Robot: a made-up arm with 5 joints.
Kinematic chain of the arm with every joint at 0, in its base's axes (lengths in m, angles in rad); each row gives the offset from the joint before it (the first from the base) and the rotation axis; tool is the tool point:
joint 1: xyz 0 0 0.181 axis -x
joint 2: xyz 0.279 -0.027 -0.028 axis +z
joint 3: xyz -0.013 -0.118 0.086 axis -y
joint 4: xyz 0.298 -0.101 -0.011 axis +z
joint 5: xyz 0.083 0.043 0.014 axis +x
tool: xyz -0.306 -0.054 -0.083
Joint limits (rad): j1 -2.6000..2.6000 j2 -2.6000..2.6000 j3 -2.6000..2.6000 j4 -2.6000..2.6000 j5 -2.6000..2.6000
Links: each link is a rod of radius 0.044 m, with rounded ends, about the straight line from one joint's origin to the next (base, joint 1, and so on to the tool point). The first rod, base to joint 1, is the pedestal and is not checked.
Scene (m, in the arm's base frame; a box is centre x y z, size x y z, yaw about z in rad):
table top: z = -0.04
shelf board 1: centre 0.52 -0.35 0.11 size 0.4 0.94 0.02 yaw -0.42
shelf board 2: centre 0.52 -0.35 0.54 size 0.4 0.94 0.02 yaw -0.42
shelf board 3: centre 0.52 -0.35 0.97 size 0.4 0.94 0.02 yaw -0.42
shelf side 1: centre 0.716 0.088 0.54 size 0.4 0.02 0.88 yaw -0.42
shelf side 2: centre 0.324 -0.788 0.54 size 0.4 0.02 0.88 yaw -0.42
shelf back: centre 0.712 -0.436 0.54 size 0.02 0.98 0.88 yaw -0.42
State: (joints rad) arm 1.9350 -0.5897 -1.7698 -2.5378 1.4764
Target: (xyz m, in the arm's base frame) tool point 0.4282 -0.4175 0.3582
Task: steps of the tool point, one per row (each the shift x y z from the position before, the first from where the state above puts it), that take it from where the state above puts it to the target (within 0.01 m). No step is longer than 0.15 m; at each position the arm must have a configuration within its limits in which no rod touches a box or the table.
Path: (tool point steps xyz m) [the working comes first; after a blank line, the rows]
Joints at the target: 2.6000 -2.3292 -2.0784 -2.1265 1.4863
Straight joint move there: clear.

1: -0.0098 -0.0086 -0.0565
2: 0.0302 -0.0219 -0.0491
3: 0.0668 -0.0245 -0.0291
4: 0.0947 -0.0133 -0.0023
5: 0.1106 0.0118 0.0237
6: 0.1122 0.0469 0.0423

